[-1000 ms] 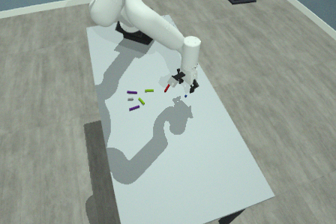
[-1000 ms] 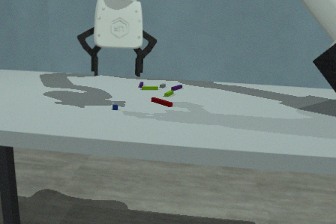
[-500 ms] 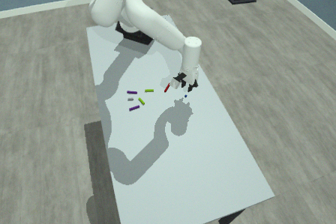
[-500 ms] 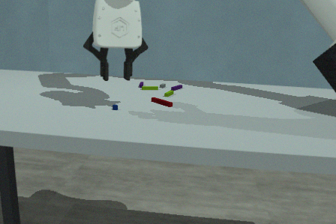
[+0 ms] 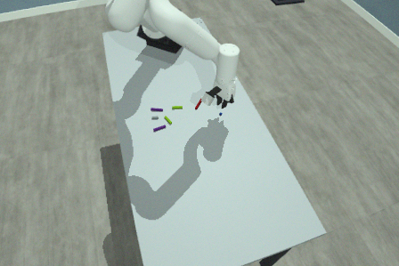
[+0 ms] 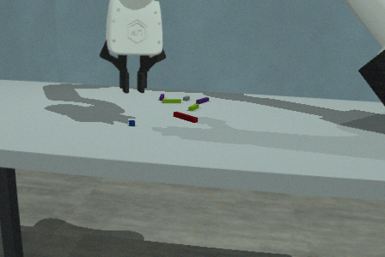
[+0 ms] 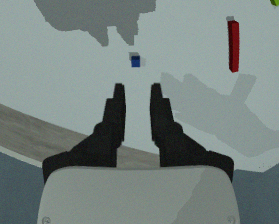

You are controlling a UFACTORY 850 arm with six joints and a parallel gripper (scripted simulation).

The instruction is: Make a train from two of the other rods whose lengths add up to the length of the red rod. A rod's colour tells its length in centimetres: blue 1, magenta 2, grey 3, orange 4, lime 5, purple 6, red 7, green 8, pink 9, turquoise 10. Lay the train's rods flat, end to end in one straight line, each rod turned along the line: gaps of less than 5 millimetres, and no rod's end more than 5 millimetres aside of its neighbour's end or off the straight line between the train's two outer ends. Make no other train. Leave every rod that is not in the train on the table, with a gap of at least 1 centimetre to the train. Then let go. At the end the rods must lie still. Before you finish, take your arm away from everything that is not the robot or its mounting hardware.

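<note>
Right now the blue rod is 80 mm below my hand. The rest, counted from my hand: red rod 90 mm behind, 80 mm to the right, 80 mm below; grey rod 70 mm behind, 320 mm to the right, 80 mm below.
</note>
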